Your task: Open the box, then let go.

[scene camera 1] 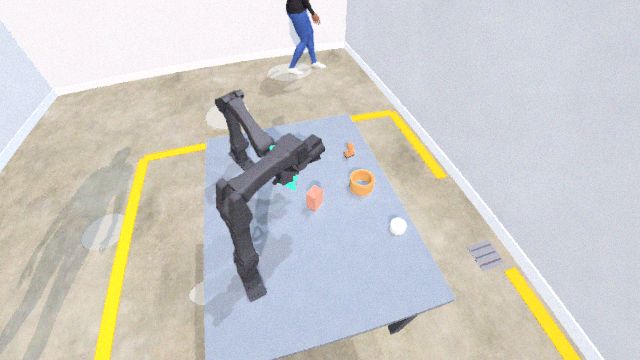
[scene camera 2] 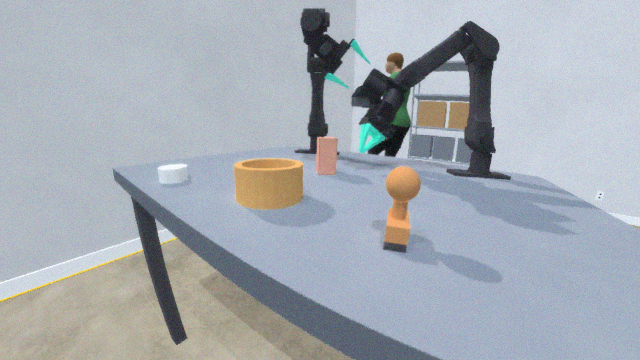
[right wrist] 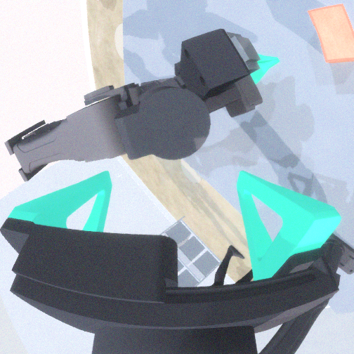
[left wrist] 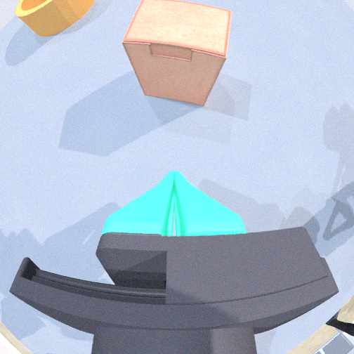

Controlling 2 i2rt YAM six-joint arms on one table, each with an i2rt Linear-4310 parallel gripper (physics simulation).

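Places are measured from the left arm's base along level axes (x ahead, y left, z up), in centimetres.
Pixels of known places: left gripper, fingertip midpoint: [scene camera 1: 294,189] [scene camera 2: 360,152]; right gripper, fingertip midpoint: [scene camera 2: 359,76]; left arm's base at its link origin: [scene camera 1: 242,160] [scene camera 2: 478,175]; right arm's base at its link origin: [scene camera 1: 249,275] [scene camera 2: 316,153].
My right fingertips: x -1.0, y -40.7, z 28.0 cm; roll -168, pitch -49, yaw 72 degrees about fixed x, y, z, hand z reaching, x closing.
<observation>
For each thing: its top centre in the pictures, then the offset to it from my right fingertips.
- box at its top centre: [scene camera 1: 314,191] dz -18.6, dx +10.8, dy -8.1 cm
- orange ring-shaped bowl at its top centre: [scene camera 2: 268,163] [scene camera 1: 362,178] dz -22.0, dx +34.6, dy -15.2 cm
- orange stamp with a ball handle, top centre: [scene camera 2: 405,166] [scene camera 1: 350,143] dz -19.5, dx +46.1, dy +3.9 cm
- white puck at its top centre: [scene camera 2: 172,166] [scene camera 1: 398,224] dz -24.8, dx +28.7, dy -41.8 cm
The box [scene camera 1: 313,197] is a small upright salmon carton with its lid flat and a tuck flap on the front. It stands mid-table and also shows in scene camera 2 [scene camera 2: 326,155], in the left wrist view [left wrist: 177,49] and in the right wrist view [right wrist: 333,31]. My left gripper [scene camera 2: 368,145] is shut and empty; it hovers just above the table a little short of the box, tips pointing toward it [left wrist: 174,175]. My right gripper [scene camera 2: 351,64] is open wide and empty, held high at the back; its fingers show in the right wrist view [right wrist: 175,197].
An orange ring-shaped bowl [scene camera 1: 361,181] stands right of the box. An orange stamp with a ball handle [scene camera 2: 399,206] stands nearer the table edge. A white puck [scene camera 1: 397,226] lies toward the far side. A person [scene camera 2: 396,107] walks behind the table, another [scene camera 1: 303,31] by the wall.
</observation>
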